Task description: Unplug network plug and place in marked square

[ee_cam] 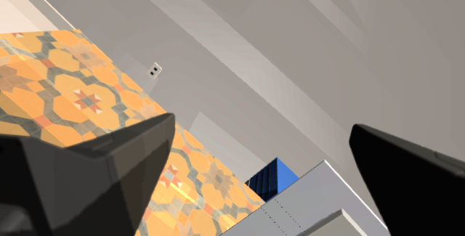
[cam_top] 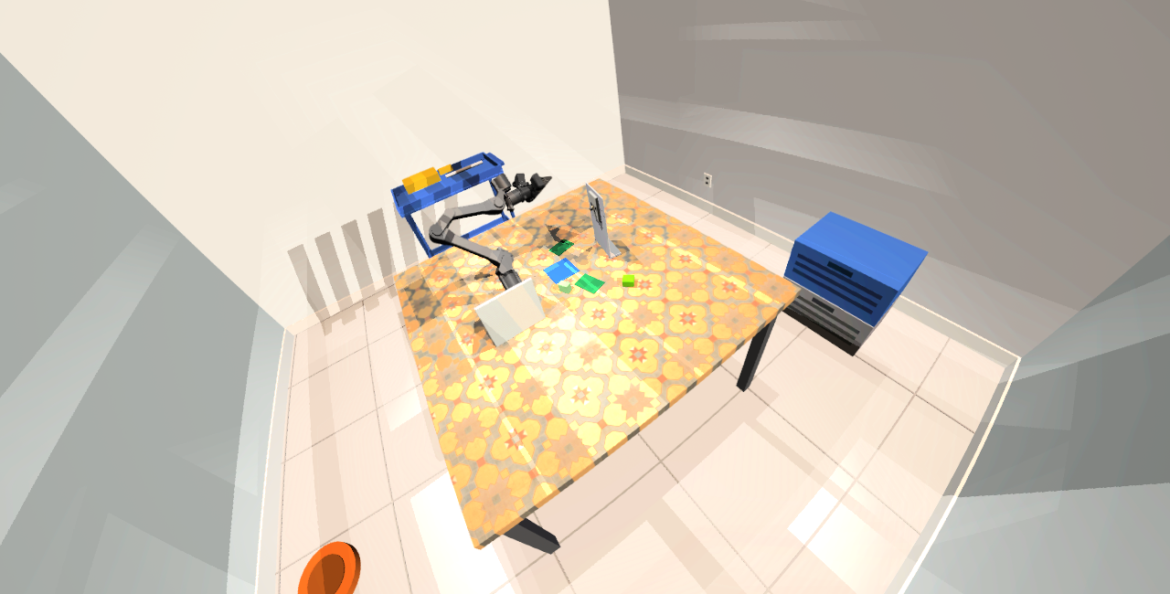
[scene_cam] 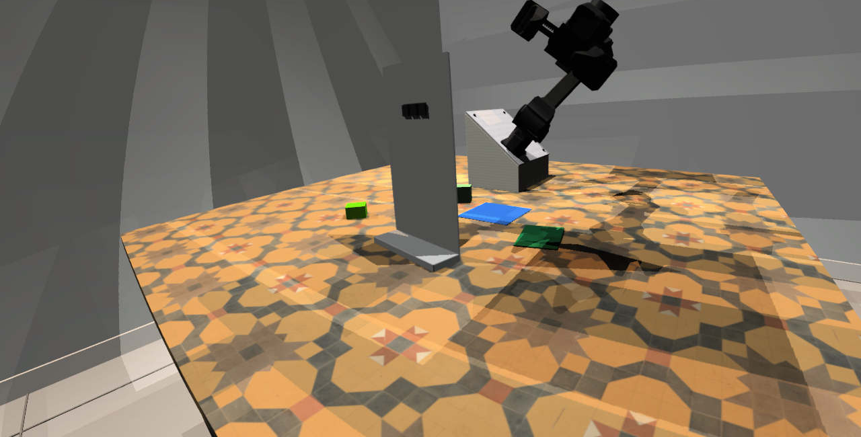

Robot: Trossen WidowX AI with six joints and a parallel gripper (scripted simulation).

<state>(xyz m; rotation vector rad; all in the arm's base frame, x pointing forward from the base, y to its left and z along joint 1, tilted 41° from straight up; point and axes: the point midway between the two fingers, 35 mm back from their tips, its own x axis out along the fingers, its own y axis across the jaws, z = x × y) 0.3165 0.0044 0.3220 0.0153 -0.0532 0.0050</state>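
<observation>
Now: gripper tip 8 cm short of the network plug, 19 cm to the left of it and 10 cm above it. The rest, counted from my gripper tip: green square: 3 cm behind, 3 cm to the right, 32 cm below; then yellowish tab: 8 cm ahead, 19 cm to the right, 9 cm below; then upright panel: 9 cm ahead, 19 cm to the right, 19 cm below.
</observation>
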